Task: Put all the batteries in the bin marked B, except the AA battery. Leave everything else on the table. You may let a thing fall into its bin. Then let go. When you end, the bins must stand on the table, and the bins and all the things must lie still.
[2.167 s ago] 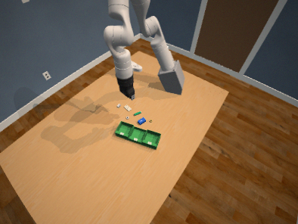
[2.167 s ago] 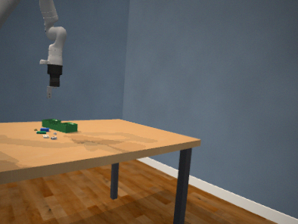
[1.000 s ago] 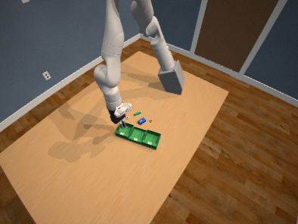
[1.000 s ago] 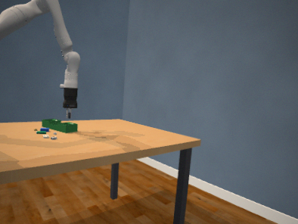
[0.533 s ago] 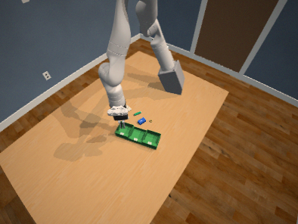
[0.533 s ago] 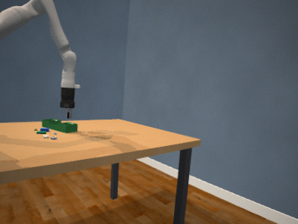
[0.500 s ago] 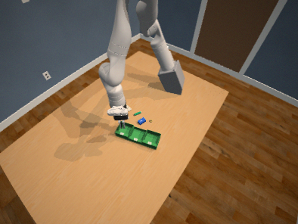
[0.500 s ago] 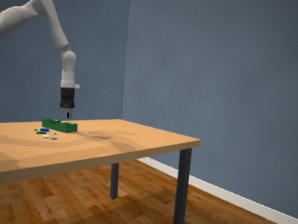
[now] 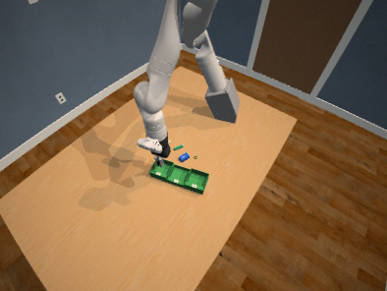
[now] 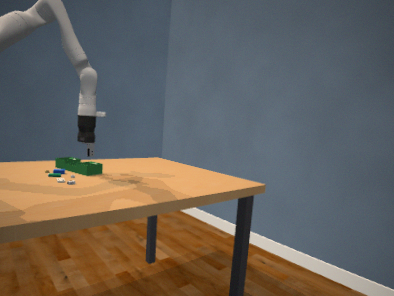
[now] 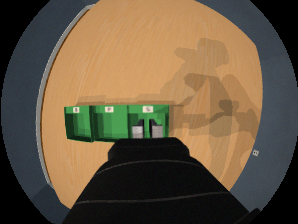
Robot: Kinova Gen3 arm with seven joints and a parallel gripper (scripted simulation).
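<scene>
Right now my hand is 30 mm past the green three-part bin, 80 mm to the right of it and 70 mm above it. The rest, counted from my hand: green cylinder battery: 160 mm behind, 30 mm to the right, 90 mm below; then washer-like part: 90 mm behind, 60 mm to the right, 90 mm below; then blue battery: 130 mm behind, 30 mm to the left, 90 mm below.
</scene>
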